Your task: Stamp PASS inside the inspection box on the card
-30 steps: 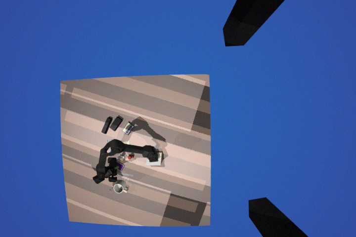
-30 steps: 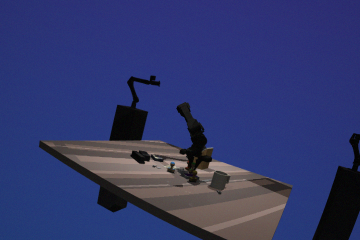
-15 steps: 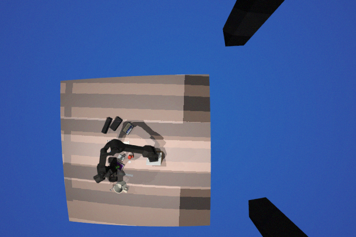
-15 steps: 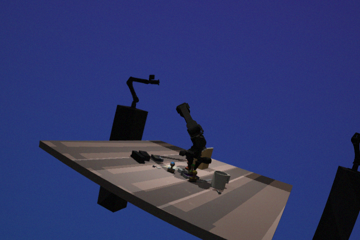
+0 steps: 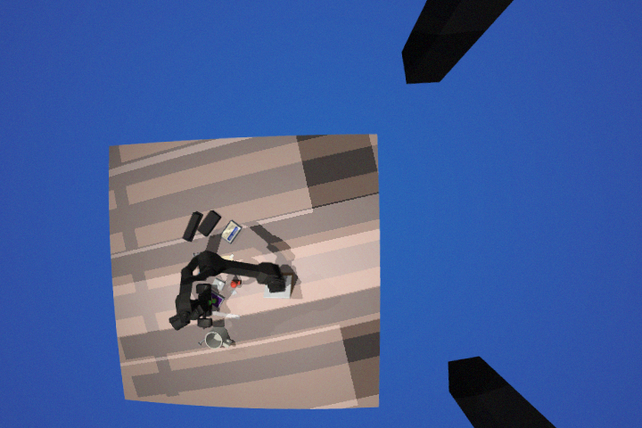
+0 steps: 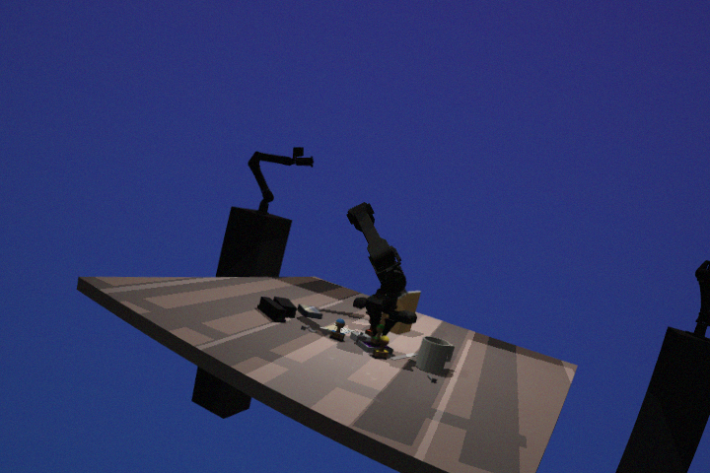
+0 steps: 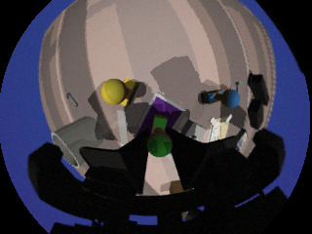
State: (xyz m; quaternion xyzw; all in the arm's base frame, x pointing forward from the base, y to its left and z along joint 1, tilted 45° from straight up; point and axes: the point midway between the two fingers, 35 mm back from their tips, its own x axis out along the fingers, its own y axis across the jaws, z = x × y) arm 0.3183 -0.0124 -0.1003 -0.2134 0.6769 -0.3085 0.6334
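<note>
Right now the green-knobbed stamp is right at my gripper tip. Round my gripper tip: yellow-knobbed stamp: 60 mm ahead, 40 mm to the left, 20 mm below; blue-knobbed stamp: 40 mm ahead, 110 mm to the right, 20 mm below; purple ink pad: 30 mm below.
</note>
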